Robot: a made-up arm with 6 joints.
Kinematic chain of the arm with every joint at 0, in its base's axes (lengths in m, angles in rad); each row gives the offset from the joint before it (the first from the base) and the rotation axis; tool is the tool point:
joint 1: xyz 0 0 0.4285 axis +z
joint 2: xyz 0 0 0 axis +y
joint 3: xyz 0 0 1.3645 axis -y
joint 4: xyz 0 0 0 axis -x
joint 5: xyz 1.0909 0 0 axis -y
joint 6: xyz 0 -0.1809 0 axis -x
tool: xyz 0 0 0
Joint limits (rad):
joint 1: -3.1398..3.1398
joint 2: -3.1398..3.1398
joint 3: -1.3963..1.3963
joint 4: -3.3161..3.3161
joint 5: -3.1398..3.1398
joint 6: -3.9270..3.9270
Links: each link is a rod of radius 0.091 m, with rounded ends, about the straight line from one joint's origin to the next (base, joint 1, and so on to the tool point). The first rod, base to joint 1, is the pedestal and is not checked.
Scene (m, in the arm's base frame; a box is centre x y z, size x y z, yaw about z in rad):
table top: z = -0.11
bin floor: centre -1.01 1.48 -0.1 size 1 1.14 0.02 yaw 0.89
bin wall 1: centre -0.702 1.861 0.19 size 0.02 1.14 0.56 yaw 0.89
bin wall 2: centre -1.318 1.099 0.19 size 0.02 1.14 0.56 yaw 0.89
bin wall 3: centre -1.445 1.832 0.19 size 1 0.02 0.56 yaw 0.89
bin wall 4: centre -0.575 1.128 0.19 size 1 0.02 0.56 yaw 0.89
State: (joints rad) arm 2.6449 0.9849 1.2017 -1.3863 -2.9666 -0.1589
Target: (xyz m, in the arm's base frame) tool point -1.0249 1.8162 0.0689
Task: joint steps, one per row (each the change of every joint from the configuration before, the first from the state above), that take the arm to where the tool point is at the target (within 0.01 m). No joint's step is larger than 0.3 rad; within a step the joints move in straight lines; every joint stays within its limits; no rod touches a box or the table.
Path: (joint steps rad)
1: -0.2710 -0.0443 -0.2707 0.0146 0.0000 0.0000
2: -0.2709 -0.0443 -0.2706 0.0146 0.0000 0.0000
3: -0.0001 0.1819 -0.0097 -0.0008 0.0000 0.0000
4: -0.0001 0.1818 -0.0096 -0.0008 0.0000 0.0000

